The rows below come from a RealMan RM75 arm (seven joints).
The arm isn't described. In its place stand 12 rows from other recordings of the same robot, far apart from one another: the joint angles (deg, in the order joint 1, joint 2, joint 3, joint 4, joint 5, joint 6, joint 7), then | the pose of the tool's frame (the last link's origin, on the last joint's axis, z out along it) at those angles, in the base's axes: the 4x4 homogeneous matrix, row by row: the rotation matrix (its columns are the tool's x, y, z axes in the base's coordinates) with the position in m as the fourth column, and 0 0 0 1 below.
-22.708, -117.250, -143.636, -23.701, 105.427, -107.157, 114.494 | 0.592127 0.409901 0.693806 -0.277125; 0.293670 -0.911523 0.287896 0.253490; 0.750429 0.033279 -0.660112 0.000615; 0 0 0 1
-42.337, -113.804, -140.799, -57.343, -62.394, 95.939, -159.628 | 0.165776 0.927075 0.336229 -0.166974; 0.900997 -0.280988 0.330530 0.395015; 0.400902 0.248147 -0.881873 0.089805; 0 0 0 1
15.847, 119.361, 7.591, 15.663, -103.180, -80.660, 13.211 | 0.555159 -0.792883 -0.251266 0.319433; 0.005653 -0.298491 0.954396 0.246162; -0.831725 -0.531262 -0.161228 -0.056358; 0 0 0 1
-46.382, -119.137, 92.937, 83.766, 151.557, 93.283, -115.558 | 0.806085 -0.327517 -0.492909 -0.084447; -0.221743 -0.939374 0.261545 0.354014; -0.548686 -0.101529 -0.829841 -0.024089; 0 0 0 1
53.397, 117.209, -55.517, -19.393, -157.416, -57.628, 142.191 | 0.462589 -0.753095 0.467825 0.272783; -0.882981 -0.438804 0.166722 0.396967; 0.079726 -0.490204 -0.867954 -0.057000; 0 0 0 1
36.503, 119.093, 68.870, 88.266, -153.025, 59.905, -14.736 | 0.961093 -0.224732 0.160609 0.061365; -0.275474 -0.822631 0.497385 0.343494; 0.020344 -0.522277 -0.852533 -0.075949; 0 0 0 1
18.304, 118.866, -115.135, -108.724, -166.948, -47.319, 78.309 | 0.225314 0.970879 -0.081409 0.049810; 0.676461 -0.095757 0.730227 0.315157; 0.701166 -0.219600 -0.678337 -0.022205; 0 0 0 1
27.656, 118.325, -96.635, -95.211, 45.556, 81.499, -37.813 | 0.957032 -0.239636 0.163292 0.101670; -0.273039 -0.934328 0.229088 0.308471; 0.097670 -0.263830 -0.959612 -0.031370; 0 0 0 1
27.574, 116.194, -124.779, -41.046, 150.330, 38.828, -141.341 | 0.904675 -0.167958 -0.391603 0.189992; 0.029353 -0.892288 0.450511 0.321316; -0.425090 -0.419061 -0.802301 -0.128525; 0 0 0 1
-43.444, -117.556, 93.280, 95.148, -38.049, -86.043, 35.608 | 0.975279 0.026243 -0.219411 -0.036642; 0.103961 -0.930665 0.350790 0.342893; -0.194993 -0.364929 -0.910387 -0.010917; 0 0 0 1
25.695, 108.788, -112.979, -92.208, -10.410, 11.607, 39.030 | 0.755955 -0.543103 -0.365474 0.051323; 0.029348 -0.529617 0.847729 0.386483; -0.653965 -0.651571 -0.384428 0.027742; 0 0 0 1
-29.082, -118.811, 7.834, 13.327, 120.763, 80.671, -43.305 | 0.749558 0.522528 0.406360 -0.310981; 0.150174 -0.732123 0.664412 0.308732; 0.644679 -0.436990 -0.627239 -0.029654; 0 0 0 1
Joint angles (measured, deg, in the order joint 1, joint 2, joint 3, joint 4, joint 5, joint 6, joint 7), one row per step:
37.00, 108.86, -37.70, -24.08, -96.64, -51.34, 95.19
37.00, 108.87, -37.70, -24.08, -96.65, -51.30, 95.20
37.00, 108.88, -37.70, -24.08, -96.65, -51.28, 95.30
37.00, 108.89, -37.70, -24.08, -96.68, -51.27, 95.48
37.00, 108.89, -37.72, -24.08, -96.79, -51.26, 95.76
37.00, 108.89, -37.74, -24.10, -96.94, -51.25, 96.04
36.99, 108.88, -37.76, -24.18, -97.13, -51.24, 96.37
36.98, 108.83, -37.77, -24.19, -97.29, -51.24, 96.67
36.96, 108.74, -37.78, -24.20, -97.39, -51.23, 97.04
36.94, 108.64, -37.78, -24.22, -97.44, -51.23, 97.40
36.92, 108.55, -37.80, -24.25, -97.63, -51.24, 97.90
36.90, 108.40, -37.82, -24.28, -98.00, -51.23, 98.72
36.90, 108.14, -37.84, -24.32, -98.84, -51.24, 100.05
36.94, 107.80, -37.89, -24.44, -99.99, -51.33, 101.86
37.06, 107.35, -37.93, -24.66, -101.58, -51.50, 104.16
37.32, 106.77, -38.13, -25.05, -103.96, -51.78, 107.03
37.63, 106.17, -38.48, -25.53, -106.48, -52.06, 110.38
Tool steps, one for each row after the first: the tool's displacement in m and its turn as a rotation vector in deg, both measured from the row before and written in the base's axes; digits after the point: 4 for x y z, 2 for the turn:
0.0001, 0.0000, -0.0001, 0.01, -0.01, -0.03
0.0000, 0.0000, -0.0001, 0.00, 0.09, -0.07
0.0000, 0.0000, -0.0001, -0.03, 0.13, -0.10
0.0001, -0.0001, -0.0002, -0.10, 0.14, -0.15
0.0001, -0.0001, -0.0002, -0.11, 0.10, -0.14
0.0001, 0.0000, 0.0001, -0.09, 0.07, -0.14
0.0003, -0.0001, 0.0002, -0.09, 0.08, -0.16
0.0004, 0.0000, 0.0007, -0.02, 0.15, -0.21
0.0004, 0.0001, 0.0009, 0.02, 0.18, -0.20
0.0004, -0.0001, 0.0006, -0.09, 0.18, -0.25
0.0008, -0.0001, 0.0009, -0.17, 0.26, -0.44
0.0013, -0.0002, 0.0013, -0.42, 0.24, -0.68
0.0012, 0.0000, 0.0017, -0.58, 0.30, -0.81
0.0010, 0.0003, 0.0025, -0.76, 0.26, -0.94
0.0005, 0.0008, 0.0030, -1.22, -0.16, -0.99
0.0002, 0.0011, 0.0031, -1.28, -0.07, -1.23

